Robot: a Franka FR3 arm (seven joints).
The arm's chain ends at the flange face. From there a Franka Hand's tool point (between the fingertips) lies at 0.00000 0.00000 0.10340 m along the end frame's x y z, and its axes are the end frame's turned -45 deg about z.
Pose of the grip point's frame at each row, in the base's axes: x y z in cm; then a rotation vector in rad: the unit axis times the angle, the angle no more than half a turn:
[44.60 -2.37 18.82 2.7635 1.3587 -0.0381]
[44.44 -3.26 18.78 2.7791 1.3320 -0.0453]
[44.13 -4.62 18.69 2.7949 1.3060 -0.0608]
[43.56 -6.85 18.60 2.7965 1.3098 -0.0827]
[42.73 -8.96 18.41 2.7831 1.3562 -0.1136]
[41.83 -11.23 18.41 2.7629 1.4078 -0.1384]
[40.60 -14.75 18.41 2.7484 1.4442 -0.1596]
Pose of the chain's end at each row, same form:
[44.55 -1.68 29.14 3.0686 0.1974 0.0013]
[44.45 -2.57 29.10 3.0709 0.1667 -0.0068]
[44.25 -3.92 29.01 3.0716 0.1366 -0.0230]
[43.83 -6.12 28.91 3.0692 0.1392 -0.0452]
[43.21 -8.22 28.71 3.0666 0.1865 -0.0785]
[42.47 -10.47 28.70 3.0615 0.2410 -0.1045]
[41.38 -13.96 28.69 3.0567 0.2793 -0.1265]

